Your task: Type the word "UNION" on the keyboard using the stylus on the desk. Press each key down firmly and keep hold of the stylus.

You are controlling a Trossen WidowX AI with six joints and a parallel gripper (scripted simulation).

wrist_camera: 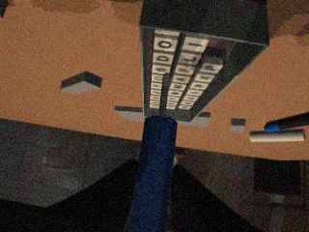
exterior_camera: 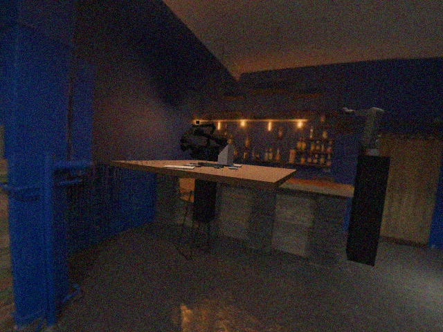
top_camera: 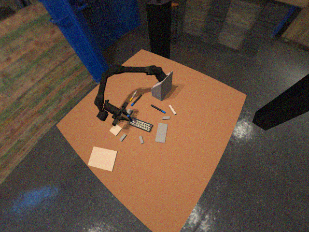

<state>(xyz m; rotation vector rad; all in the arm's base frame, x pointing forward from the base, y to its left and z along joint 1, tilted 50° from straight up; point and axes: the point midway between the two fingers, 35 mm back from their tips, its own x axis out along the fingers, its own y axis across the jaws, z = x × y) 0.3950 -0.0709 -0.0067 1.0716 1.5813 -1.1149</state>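
My gripper tip is 10 mm above the stylus. Round my gripper tip: grey slab 220 mm to the left, 80 mm below, 80 mm behind; then small tan pad 130 mm ahead, 80 mm to the right, 80 mm below; then large tan sheet 350 mm ahead, 80 mm below.
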